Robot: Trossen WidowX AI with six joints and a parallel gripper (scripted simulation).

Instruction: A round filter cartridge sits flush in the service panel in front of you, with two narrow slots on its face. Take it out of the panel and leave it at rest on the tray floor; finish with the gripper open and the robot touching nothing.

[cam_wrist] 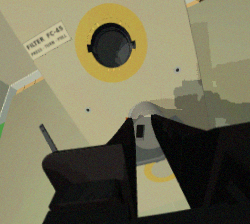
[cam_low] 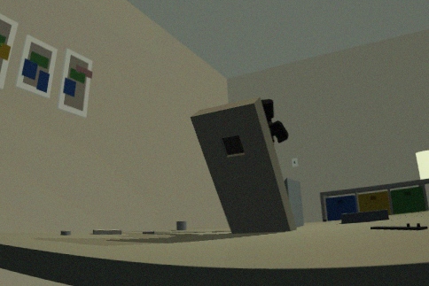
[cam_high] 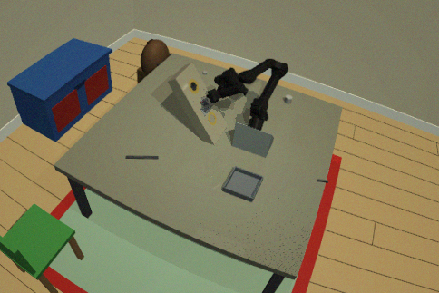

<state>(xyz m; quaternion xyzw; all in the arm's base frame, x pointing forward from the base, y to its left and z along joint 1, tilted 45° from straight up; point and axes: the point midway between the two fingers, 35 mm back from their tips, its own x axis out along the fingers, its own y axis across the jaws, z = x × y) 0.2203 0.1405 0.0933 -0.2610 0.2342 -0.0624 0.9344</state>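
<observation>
Now: gripper tip 4 cm above the white round filter cartridge and 1 cm short of it. From my gripper tip the other things lie so: small dark piece 71 cm behind, 23 cm below, 2 cm to the right; tan service panel 5 cm below, 5 cm ahead, 1 cm to the left; grey tray 37 cm behind, 23 cm to the left, 22 cm below.
</observation>
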